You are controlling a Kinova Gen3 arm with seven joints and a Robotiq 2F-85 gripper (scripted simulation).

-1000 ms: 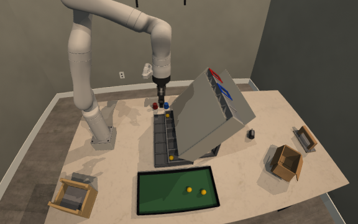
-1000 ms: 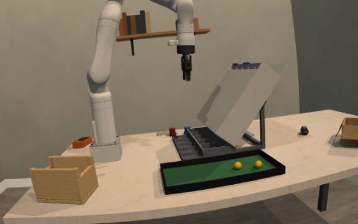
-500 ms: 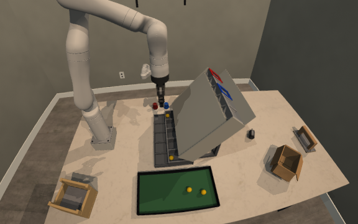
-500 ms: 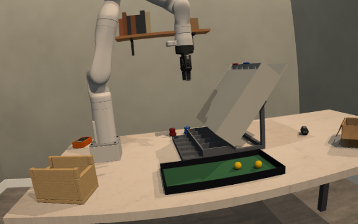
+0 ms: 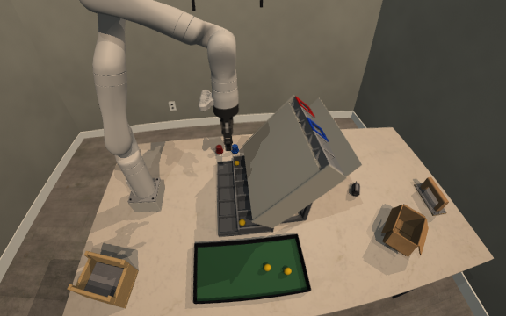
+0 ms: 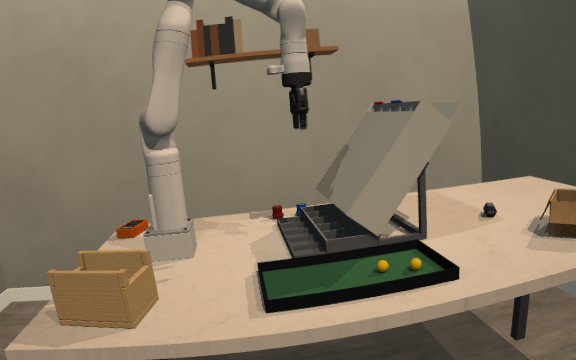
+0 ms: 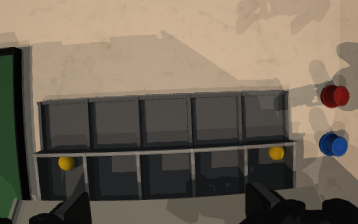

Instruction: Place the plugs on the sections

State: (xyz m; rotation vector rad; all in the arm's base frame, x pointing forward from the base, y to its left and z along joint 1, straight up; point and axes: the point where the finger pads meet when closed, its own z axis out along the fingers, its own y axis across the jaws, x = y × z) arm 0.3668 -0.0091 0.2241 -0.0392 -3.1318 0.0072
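The green marble tray is 330 mm to the right of my hand, 290 mm below it and 20 mm ahead of it. Also, from my hand: black object (540 mm ahead, 280 mm below, 70 mm to the right); then wooden crate (470 mm behind, 350 mm to the right, 250 mm below); then grey slanted cover (150 mm ahead, 90 mm below, 10 mm to the right).
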